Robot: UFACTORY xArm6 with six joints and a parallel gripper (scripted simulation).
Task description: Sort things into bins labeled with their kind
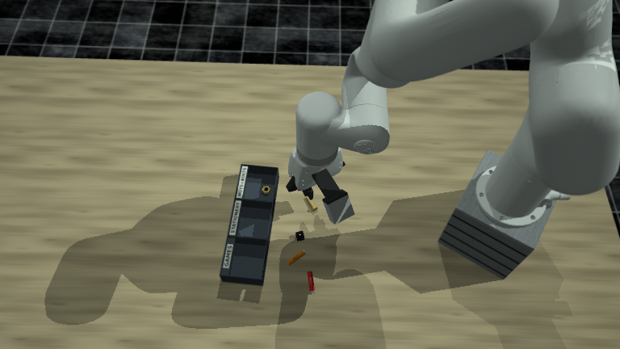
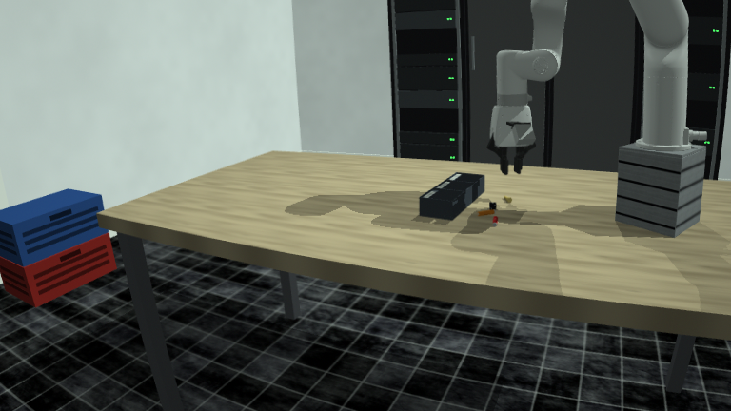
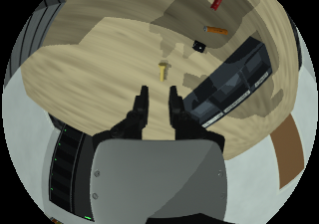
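The brass bolt is 9 cm below my hand. The rest, counted from my hand: brass nut: 11 cm ahead, 8 cm below, 3 cm to the right; black die: 9 cm below, 8 cm to the left, 3 cm ahead; orange stick: 12 cm to the left, 9 cm below, 4 cm ahead.
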